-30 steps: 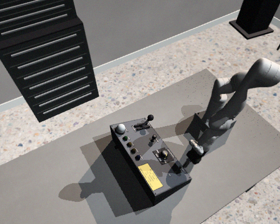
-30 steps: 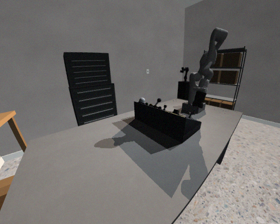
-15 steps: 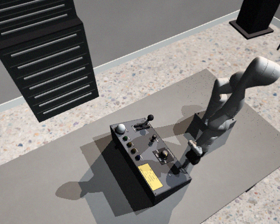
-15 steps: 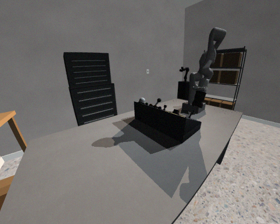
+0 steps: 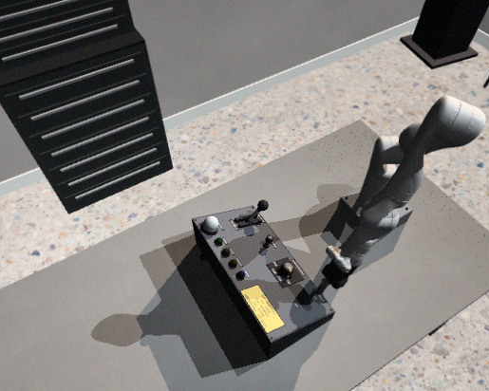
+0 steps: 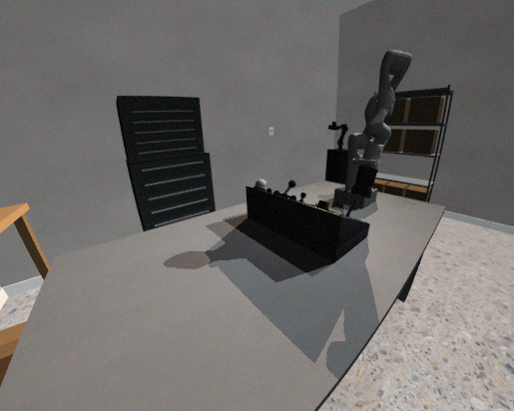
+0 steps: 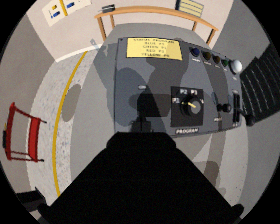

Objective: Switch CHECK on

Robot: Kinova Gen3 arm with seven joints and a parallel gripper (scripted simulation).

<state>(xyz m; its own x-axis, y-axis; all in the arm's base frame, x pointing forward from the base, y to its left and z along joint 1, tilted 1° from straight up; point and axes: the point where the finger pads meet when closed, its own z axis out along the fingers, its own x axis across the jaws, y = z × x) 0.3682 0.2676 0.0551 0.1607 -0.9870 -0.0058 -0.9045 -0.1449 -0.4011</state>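
My gripper is now 4 cm short of the small switch and 2 cm above it. Also, from my hand: dark console (17 cm to the right, 10 cm ahead, 4 cm below); then ball-topped lever (36 cm to the right, 7 cm ahead).
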